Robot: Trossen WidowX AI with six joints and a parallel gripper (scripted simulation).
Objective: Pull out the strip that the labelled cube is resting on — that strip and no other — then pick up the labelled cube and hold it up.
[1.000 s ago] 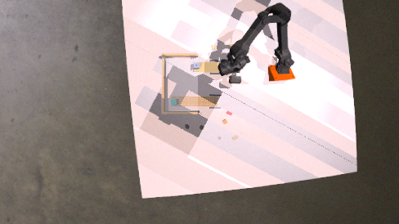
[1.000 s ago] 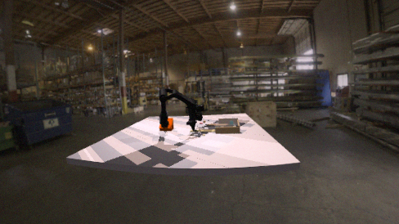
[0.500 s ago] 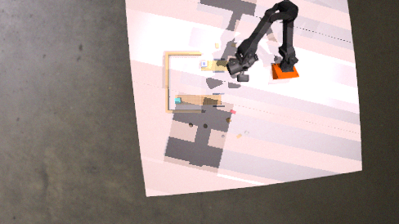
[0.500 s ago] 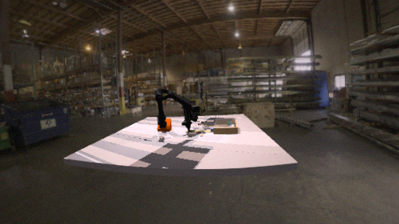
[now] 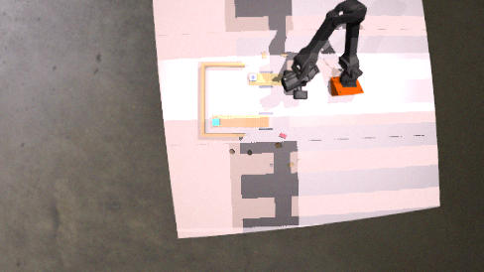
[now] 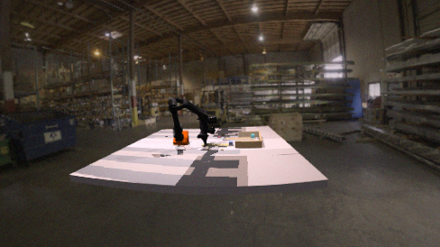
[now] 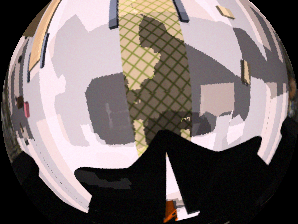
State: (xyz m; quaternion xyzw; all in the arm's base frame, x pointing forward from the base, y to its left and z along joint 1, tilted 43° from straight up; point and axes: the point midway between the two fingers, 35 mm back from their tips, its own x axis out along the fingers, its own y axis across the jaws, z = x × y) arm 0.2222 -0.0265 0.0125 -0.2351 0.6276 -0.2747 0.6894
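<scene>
The checkered strip lies 90 mm ahead of my gripper tip and 10 mm to the right of it.
</scene>
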